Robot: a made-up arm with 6 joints.
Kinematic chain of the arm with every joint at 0, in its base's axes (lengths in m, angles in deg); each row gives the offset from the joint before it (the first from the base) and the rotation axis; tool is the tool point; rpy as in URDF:
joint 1: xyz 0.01 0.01 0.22 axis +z
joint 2: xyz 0 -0.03 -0.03 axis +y
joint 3: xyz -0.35 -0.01 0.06 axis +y
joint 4: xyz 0.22 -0.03 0.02 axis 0.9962 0 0.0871
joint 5: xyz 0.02 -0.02 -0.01 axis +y
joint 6: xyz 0.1 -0.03 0.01 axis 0.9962 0 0.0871
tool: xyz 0 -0.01 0.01 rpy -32.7 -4.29 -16.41
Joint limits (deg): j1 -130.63..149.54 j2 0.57..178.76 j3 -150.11..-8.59 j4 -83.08..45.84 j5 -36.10..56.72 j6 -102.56..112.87
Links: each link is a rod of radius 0.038 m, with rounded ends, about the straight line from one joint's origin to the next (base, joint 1, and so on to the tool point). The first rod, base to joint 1, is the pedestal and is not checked.
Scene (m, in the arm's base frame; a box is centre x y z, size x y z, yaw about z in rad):
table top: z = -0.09
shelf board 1: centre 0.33 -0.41 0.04 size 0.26 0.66 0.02 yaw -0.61
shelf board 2: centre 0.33 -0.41 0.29 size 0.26 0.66 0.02 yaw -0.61
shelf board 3: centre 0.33 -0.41 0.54 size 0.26 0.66 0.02 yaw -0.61
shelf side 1: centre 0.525 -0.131 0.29 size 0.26 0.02 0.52 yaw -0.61
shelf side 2: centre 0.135 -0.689 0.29 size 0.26 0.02 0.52 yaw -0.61
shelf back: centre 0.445 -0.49 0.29 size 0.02 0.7 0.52 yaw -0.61
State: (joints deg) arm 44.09 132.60 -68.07 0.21 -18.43 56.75
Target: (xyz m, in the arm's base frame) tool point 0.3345 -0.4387 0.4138
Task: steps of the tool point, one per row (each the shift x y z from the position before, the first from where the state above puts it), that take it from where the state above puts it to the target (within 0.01 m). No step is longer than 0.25 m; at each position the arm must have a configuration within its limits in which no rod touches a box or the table.
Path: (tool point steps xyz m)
1: -0.1521 0.0462 0.1356
2: -0.1241 -0.0595 0.0635
3: -0.0426 -0.0931 -0.0171
4: 0.0446 -0.0270 0.0217
5: 0.0428 -0.0476 0.0202
6: 0.0291 -0.0714 0.0185
7: 0.0010 -0.0908 0.0167
8: -0.0395 -0.0973 0.0150
9: -0.0854 -0.0834 0.0131
10: 0.1122 -0.0877 0.0216
11: 0.1089 -0.0668 -0.0216

